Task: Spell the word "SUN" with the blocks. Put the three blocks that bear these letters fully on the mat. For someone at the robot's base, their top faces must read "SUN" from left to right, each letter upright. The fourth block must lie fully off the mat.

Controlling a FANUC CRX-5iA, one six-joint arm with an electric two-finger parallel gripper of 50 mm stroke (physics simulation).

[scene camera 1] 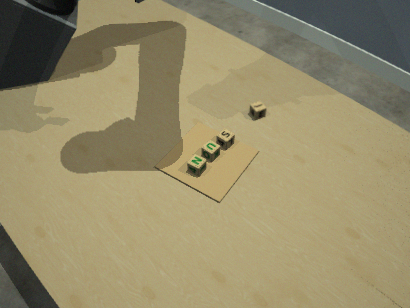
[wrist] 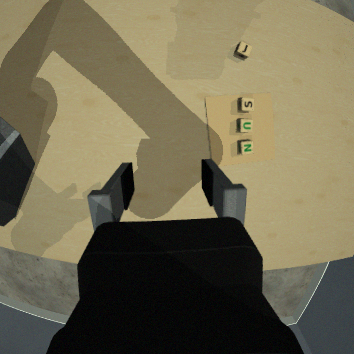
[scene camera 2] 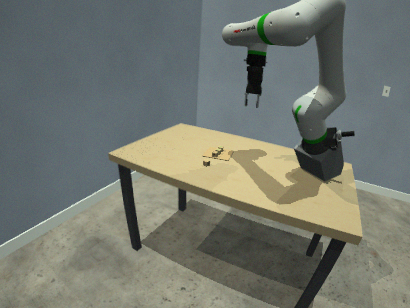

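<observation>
The S block (scene camera 1: 226, 138) (wrist: 247, 104), U block (scene camera 1: 211, 150) (wrist: 245, 125) and N block (scene camera 1: 196, 165) (wrist: 246, 147) stand in a straight row with small gaps, fully on the mat (scene camera 1: 220, 189) (wrist: 264, 152). Seen from the robot's base, S is left, U middle, N right. Their letters lie sideways in the wrist view; which way the U opens is too small to tell surely. The J block (scene camera 1: 258, 110) (scene camera 2: 206, 163) (wrist: 243, 49) lies fully off the mat, beyond the S end, turned at an angle. My gripper (scene camera 2: 252, 103) (wrist: 166, 174) is open and empty, high above the table, towards the base from the mat.
The robot's dark base (scene camera 1: 32, 45) (scene camera 2: 322, 160) (wrist: 12, 172) stands at one end of the wooden table (scene camera 1: 125, 225) (scene camera 2: 150, 150). The arm's shadow crosses the table and touches the mat's base-side edge. Walls stand behind the table.
</observation>
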